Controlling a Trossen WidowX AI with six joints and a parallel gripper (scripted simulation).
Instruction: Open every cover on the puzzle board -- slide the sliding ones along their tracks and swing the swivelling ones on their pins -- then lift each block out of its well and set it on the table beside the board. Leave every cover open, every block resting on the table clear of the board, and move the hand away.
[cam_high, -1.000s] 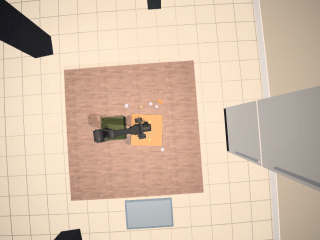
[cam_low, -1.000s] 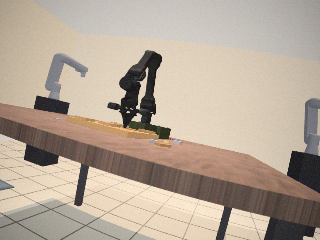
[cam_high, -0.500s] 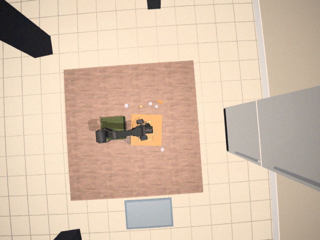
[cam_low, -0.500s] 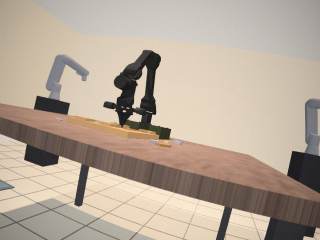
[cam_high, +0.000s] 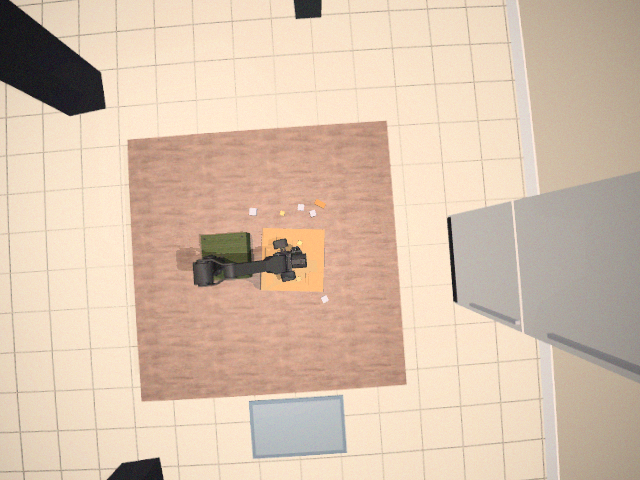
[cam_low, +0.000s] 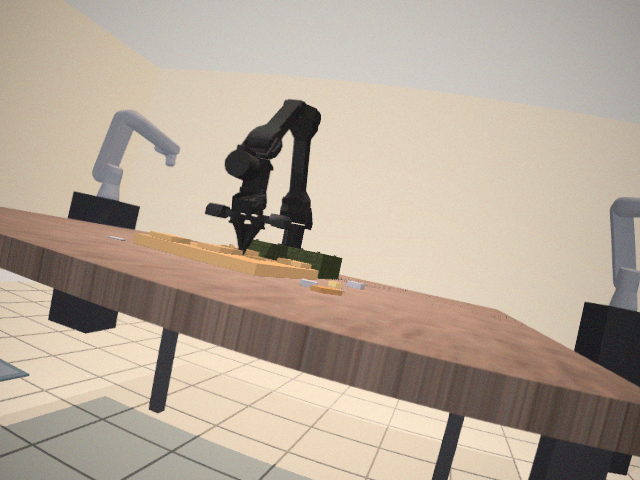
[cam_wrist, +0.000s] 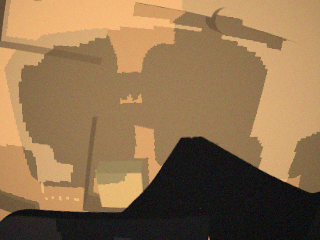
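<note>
The puzzle board is 30 mm ahead of my gripper tip.
</note>
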